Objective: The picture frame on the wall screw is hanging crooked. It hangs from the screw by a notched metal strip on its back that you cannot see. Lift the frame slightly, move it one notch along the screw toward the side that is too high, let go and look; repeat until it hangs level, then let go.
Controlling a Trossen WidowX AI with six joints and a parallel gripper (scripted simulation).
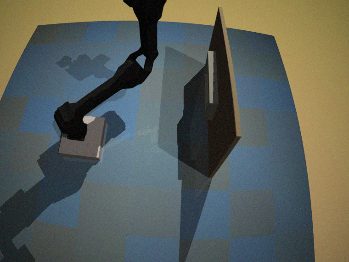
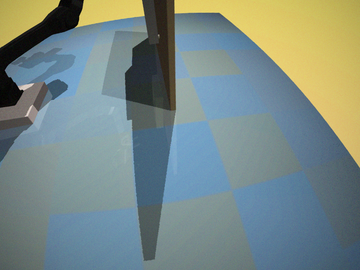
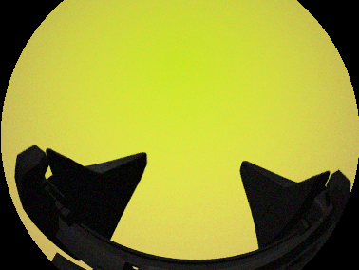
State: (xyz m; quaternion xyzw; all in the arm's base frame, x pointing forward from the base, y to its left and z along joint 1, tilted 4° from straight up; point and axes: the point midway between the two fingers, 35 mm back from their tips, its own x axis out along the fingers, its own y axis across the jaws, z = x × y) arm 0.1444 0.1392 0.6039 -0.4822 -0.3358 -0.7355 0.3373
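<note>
Right now the picture frame is 490 mm below my gripper tip and 260 mm ahead of it. Round my gripper tip: brown wall board (510 mm below, 270 mm ahead).
</note>
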